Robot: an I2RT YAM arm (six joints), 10 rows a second.
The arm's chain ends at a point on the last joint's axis. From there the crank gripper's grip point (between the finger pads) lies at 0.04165 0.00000 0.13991 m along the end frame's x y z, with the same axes.
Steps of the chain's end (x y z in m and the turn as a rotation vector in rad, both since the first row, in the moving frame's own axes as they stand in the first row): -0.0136 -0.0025 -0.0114 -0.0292 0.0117 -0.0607; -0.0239 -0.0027 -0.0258 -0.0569 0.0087 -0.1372; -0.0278 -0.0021 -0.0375 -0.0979 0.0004 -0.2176; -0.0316 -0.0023 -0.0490 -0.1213 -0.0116 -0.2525
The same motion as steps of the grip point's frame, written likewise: -0.0119 -0.0010 -0.0119 -0.0292 0.0117 -0.0607; -0.0225 -0.0006 -0.0262 -0.0569 0.0087 -0.1372; -0.0272 0.0025 -0.0377 -0.0979 0.0004 -0.2176; -0.0324 0.0043 -0.0489 -0.1213 -0.0116 -0.2525
